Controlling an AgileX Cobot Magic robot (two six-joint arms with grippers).
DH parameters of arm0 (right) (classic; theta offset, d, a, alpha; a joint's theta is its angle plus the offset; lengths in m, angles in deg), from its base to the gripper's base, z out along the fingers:
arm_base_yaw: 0 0.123 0 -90
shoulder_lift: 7.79 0 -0.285 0
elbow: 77.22 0 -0.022 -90
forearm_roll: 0 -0.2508 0 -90
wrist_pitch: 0 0 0.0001 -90
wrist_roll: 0 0.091 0 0
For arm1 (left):
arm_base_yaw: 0 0.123 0 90
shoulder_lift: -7.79 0 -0.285 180
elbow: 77.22 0 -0.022 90
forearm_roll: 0 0.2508 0 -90
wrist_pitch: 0 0 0.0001 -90
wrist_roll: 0 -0.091 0 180
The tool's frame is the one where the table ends.
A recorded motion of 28 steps. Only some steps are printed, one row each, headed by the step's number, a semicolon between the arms.
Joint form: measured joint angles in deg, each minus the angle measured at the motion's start. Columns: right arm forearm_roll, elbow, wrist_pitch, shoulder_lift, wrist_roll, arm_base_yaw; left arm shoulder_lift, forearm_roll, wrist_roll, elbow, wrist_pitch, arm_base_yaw.
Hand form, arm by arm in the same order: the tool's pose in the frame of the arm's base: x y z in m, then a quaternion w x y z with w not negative. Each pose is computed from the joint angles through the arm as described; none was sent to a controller.
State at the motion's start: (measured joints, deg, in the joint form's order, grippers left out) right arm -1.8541 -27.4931 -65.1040 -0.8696 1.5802 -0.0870; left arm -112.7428 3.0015 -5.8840 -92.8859 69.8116 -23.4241
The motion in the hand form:
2: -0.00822 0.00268 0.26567 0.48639 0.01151 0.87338 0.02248; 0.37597 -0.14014 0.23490 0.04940 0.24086 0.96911 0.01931
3: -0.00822 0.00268 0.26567 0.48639 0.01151 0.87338 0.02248; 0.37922 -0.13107 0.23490 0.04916 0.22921 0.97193 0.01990
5: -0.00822 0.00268 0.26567 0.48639 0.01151 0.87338 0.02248; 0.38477 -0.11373 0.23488 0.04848 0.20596 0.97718 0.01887
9: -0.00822 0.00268 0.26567 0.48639 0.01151 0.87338 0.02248; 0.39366 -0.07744 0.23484 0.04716 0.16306 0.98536 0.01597
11: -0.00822 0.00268 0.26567 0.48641 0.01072 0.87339 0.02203; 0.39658 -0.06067 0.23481 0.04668 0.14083 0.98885 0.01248
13: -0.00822 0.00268 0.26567 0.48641 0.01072 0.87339 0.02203; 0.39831 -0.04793 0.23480 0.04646 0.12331 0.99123 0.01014
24: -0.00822 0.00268 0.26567 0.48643 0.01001 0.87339 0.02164; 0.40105 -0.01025 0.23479 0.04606 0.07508 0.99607 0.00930
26: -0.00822 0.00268 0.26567 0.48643 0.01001 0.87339 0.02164; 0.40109 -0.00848 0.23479 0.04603 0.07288 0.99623 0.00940
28: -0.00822 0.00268 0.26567 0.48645 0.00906 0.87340 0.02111; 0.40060 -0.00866 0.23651 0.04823 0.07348 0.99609 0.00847
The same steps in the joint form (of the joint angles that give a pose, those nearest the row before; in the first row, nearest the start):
2: 0.00 0.00 0.00 0.00 0.00 0.00; 0.00 0.08 0.00 0.00 0.00 2.32
3: 0.00 0.00 0.00 0.00 0.00 0.00; 0.00 0.08 0.00 0.00 0.00 3.70
5: 0.00 0.00 0.00 0.00 0.00 0.00; 0.00 -0.18 0.00 0.00 0.00 6.36
9: 0.00 0.00 0.00 0.00 0.00 0.00; 0.00 -0.83 -0.67 0.00 0.00 11.83
11: 0.00 0.00 0.00 0.00 -0.10 0.00; 0.00 -1.39 -0.80 0.00 0.00 14.38
13: 0.00 0.00 0.00 0.00 -0.10 0.00; 0.00 -1.76 -0.80 0.00 0.00 16.30
24: 0.00 0.00 0.00 0.00 -0.19 0.00; 0.00 -2.13 -0.82 0.00 0.00 21.77
26: 0.00 0.00 0.00 0.00 -0.19 0.00; 0.00 -2.13 -0.82 0.00 0.00 22.03
28: 0.00 0.00 0.00 0.00 -0.32 0.00; 0.25 -2.26 -0.94 0.00 0.00 22.03

